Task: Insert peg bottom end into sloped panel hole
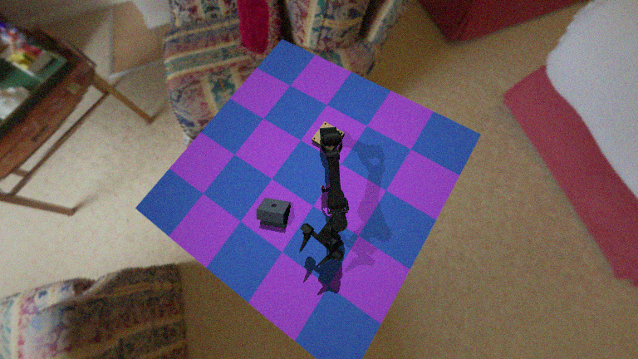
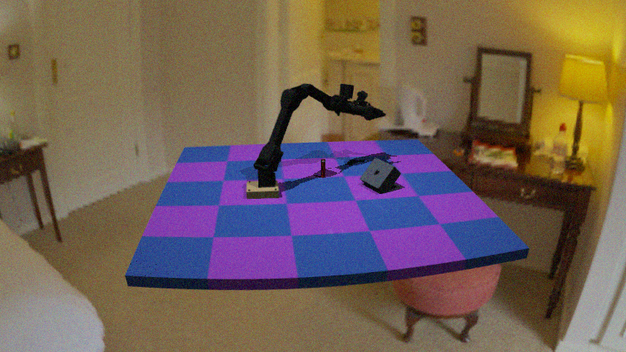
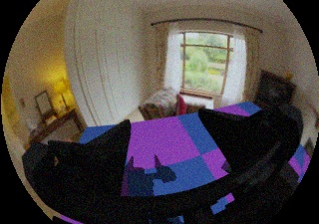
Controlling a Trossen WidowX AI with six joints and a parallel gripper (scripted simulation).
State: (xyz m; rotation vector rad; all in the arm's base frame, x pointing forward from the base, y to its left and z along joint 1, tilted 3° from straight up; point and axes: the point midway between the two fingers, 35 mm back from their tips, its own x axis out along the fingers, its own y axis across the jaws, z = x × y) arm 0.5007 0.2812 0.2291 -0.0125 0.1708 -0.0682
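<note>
My gripper tip is now 290 mm past the red peg, 160 mm to the left of it and 180 mm above it. From my gripper tip the other things lie so: dark grey panel (80 mm behind, 290 mm to the right, 190 mm below).
</note>
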